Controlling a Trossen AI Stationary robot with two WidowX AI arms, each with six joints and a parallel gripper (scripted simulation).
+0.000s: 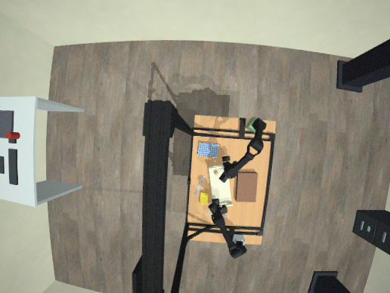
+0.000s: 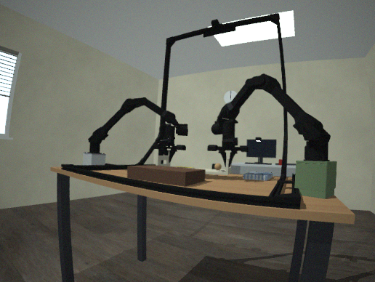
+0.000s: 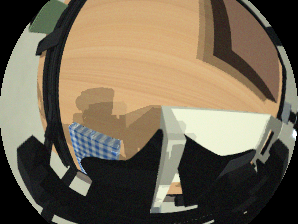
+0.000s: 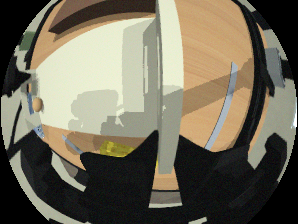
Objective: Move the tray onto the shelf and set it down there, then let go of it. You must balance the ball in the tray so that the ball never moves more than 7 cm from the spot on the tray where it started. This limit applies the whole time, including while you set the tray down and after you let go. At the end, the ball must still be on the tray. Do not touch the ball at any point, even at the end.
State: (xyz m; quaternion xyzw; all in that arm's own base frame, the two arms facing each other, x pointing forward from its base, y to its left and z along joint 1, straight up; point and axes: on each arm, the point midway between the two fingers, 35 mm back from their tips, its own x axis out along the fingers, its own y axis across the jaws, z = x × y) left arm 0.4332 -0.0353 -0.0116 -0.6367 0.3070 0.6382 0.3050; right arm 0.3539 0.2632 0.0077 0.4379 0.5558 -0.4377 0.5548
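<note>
The orange ball lies 8 cm to the right of my left hand, 7 cm behind it and 4 cm below it. Round my left hand: white tray 18 cm to the right, 4 cm below, 2 cm behind; then shelf 22 cm ahead, 18 cm to the right, 5 cm below.
</note>
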